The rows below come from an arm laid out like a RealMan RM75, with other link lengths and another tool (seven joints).
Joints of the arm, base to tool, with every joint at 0 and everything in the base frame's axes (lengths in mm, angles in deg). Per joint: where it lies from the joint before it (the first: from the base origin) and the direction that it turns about. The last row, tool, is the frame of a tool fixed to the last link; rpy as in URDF.
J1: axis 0 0 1 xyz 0 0 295.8
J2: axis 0 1 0 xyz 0 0 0
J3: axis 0 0 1 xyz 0 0 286.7
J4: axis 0 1 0 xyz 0 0 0
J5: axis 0 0 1 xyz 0 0 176.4
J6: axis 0 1 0 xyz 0 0 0
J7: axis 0 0 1 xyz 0 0 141.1
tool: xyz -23 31 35 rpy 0 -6.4 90.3
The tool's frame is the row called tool.
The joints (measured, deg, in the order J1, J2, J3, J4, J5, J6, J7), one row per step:
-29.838, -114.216, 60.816, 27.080, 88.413, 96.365, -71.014
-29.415, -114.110, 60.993, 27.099, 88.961, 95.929, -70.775
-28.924, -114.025, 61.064, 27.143, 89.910, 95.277, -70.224
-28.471, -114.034, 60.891, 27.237, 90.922, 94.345, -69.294
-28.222, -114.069, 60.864, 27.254, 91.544, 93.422, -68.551
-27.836, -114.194, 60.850, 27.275, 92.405, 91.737, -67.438
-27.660, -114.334, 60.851, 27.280, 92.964, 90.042, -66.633
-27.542, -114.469, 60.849, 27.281, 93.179, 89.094, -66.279
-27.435, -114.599, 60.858, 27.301, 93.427, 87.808, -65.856
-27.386, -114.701, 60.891, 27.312, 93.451, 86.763, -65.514
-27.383, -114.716, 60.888, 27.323, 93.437, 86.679, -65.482
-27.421, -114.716, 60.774, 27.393, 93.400, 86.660, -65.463
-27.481, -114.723, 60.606, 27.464, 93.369, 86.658, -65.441
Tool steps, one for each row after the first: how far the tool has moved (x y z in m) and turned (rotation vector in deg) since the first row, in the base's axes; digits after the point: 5 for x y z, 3 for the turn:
-0.00433, -0.00163, -0.00099, 0.002, 0.893, 0.326
-0.01012, -0.00345, -0.00270, 0.165, 2.220, 0.557
-0.01596, -0.00407, -0.00485, 0.846, 3.650, 0.659
-0.02003, -0.00378, -0.00688, 1.461, 4.769, 0.746
-0.02632, -0.00287, -0.01046, 2.518, 6.532, 1.039
-0.03094, -0.00069, -0.01359, 3.545, 8.017, 1.410
-0.03314, 0.00044, -0.01548, 4.088, 8.710, 1.730
-0.03603, 0.00240, -0.01760, 4.844, 9.667, 2.140
-0.03790, 0.00443, -0.01909, 5.539, 10.324, 2.469
-0.03797, 0.00465, -0.01920, 5.614, 10.360, 2.490
-0.03764, 0.00539, -0.01885, 5.791, 10.313, 2.462
-0.03714, 0.00630, -0.01844, 5.995, 10.231, 2.426

